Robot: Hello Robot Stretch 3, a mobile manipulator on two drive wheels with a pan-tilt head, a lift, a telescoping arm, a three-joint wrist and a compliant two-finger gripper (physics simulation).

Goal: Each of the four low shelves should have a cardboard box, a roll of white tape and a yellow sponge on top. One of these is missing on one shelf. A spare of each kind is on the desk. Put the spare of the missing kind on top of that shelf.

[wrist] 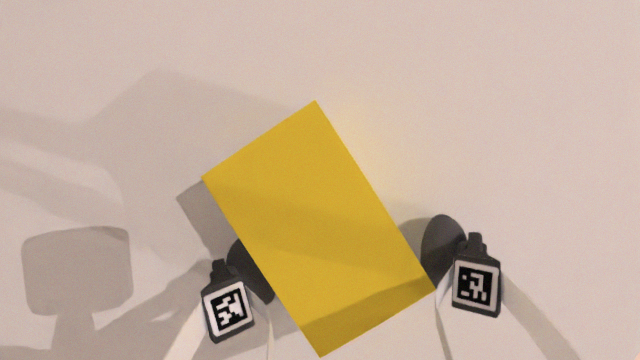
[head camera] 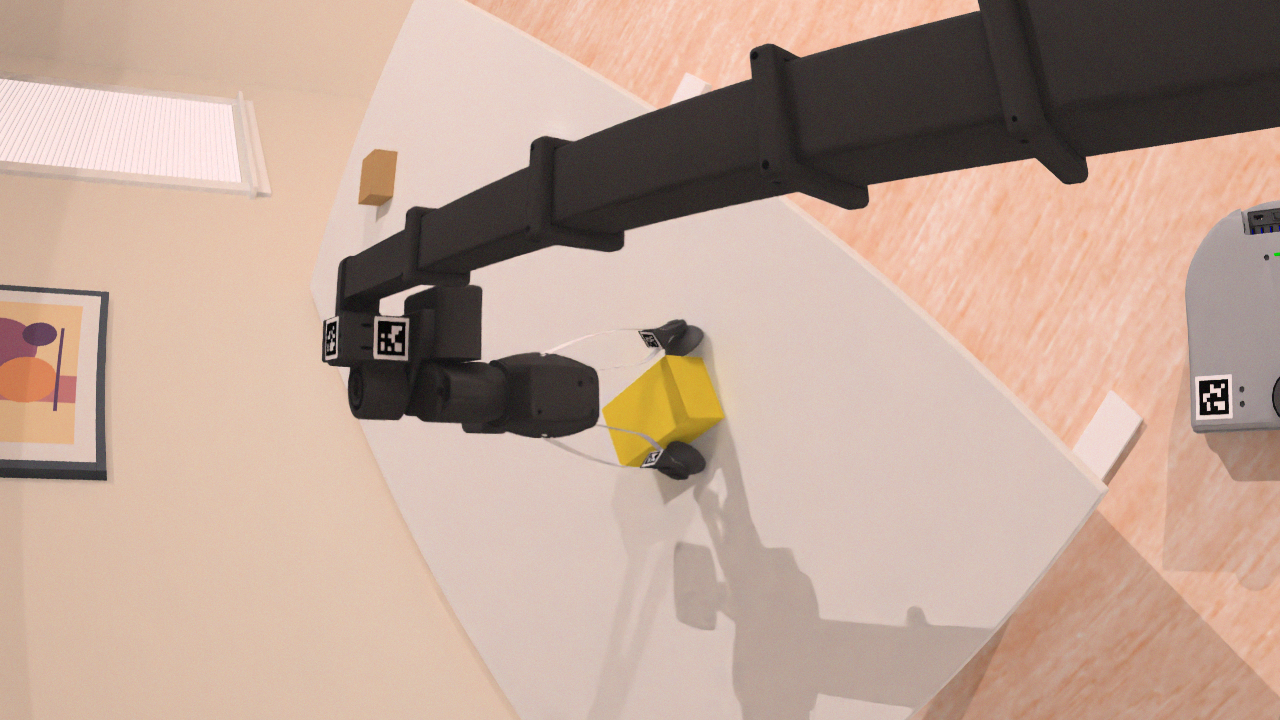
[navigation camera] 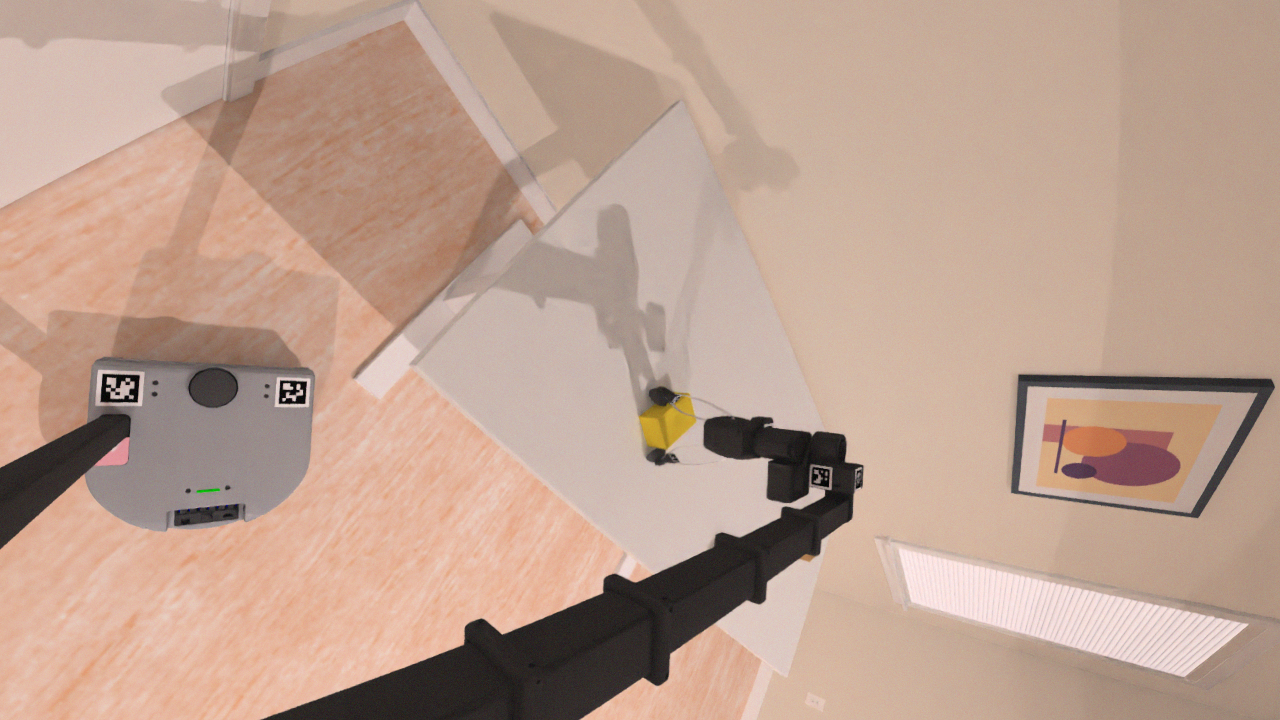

Labels:
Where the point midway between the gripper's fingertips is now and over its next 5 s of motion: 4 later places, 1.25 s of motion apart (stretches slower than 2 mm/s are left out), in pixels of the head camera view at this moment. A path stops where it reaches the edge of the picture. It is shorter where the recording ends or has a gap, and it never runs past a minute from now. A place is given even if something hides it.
My gripper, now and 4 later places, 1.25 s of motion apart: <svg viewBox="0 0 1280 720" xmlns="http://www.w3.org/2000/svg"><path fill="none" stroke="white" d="M695 400L623 398L726 397L746 390L683 388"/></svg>

